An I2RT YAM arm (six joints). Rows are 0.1 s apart.
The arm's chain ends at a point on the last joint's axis. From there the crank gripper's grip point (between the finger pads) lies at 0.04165 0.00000 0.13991 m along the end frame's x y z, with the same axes.
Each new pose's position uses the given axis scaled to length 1; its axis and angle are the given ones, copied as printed.
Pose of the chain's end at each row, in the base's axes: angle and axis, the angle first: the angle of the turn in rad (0 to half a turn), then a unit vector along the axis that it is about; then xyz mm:
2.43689, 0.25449, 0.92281, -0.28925, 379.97, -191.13, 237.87
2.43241, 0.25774, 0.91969, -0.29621, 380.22, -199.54, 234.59
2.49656, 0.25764, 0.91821, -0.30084, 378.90, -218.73, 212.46
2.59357, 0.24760, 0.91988, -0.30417, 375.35, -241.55, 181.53
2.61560, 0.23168, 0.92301, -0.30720, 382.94, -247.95, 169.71
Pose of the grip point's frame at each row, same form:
2.43689, 0.25449, 0.92281, -0.28925, 418.49, -270.56, 121.61
2.43241, 0.25774, 0.91969, -0.29621, 418.49, -280.73, 119.47
2.49656, 0.25764, 0.91821, -0.30084, 408.32, -299.74, 94.64
2.59357, 0.24760, 0.91988, -0.30417, 392.05, -321.18, 60.33
2.61560, 0.23168, 0.92301, -0.30720, 397.36, -328.02, 48.51

